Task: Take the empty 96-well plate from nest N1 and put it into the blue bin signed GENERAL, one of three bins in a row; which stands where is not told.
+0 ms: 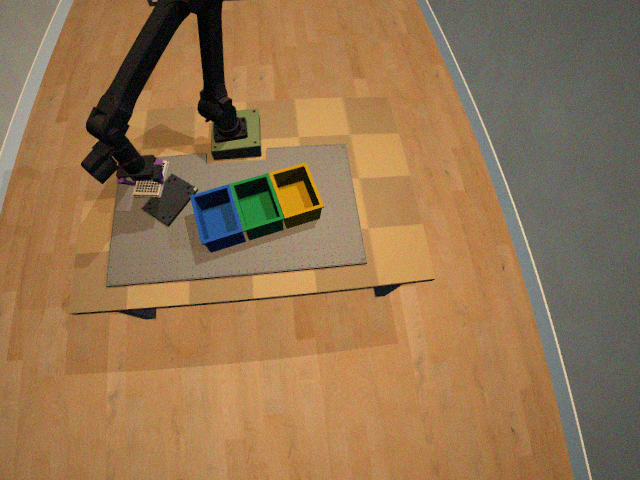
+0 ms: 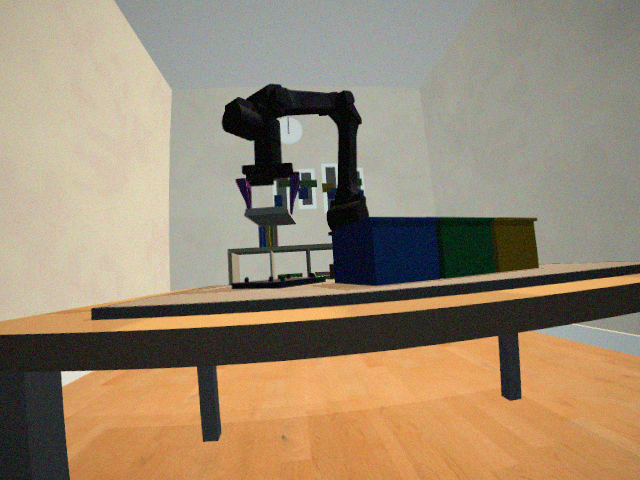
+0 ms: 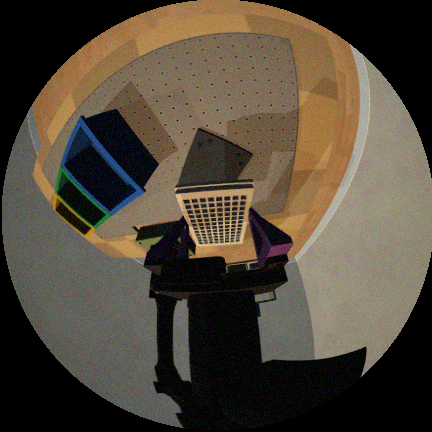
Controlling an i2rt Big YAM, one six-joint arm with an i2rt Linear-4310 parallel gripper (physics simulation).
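Seen in the pictures: gripper, between the fingertips: [image 1: 149, 183] [image 2: 270, 215] [image 3: 216, 213]; arm's base, origin of its link: [image 1: 230, 131].
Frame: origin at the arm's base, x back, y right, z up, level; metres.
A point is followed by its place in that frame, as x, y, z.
The 96-well plate [image 1: 147, 187] {-0.259, 0.252, 0.105} [image 2: 270, 215] {-0.269, 0.249, 0.093} [image 3: 217, 216] {-0.241, 0.250, 0.105} is pale with a grid of dark wells. My gripper [image 1: 141, 173] [image 2: 269, 206] {-0.241, 0.248, 0.098} [image 3: 216, 213] {-0.241, 0.248, 0.098} is shut on it, with purple fingers on two opposite sides, and holds it high above the mat. The dark nest [image 1: 170, 200] {-0.234, 0.231, -0.034} [image 2: 279, 282] {-0.322, 0.239, -0.036} [image 3: 212, 159] {-0.257, 0.250, -0.035} lies bare on the mat, a little to one side of the plate. The blue bin [image 1: 217, 217] {-0.320, 0.073, -0.041} [image 2: 403, 250] {-0.430, 0.053, 0.003} [image 3: 112, 177] {-0.310, 0.013, -0.022} is at the end of the row nearest the nest and looks empty. No sign is readable on it.
The green bin [image 1: 258, 204] {-0.293, -0.069, -0.041} [image 2: 465, 248] {-0.408, -0.073, 0.000} [image 3: 80, 202] {-0.315, -0.120, 0.022} is in the middle of the row, and the yellow bin [image 1: 295, 195] {-0.277, -0.199, -0.041} [image 2: 515, 245] {-0.385, -0.202, 0.000} [image 3: 72, 215] {-0.298, -0.248, 0.023} is at the far end. The arm's green base block [image 1: 250, 139] {-0.052, -0.068, 0.005} stands behind the grey mat [image 1: 310, 248] {-0.474, -0.218, -0.046}.
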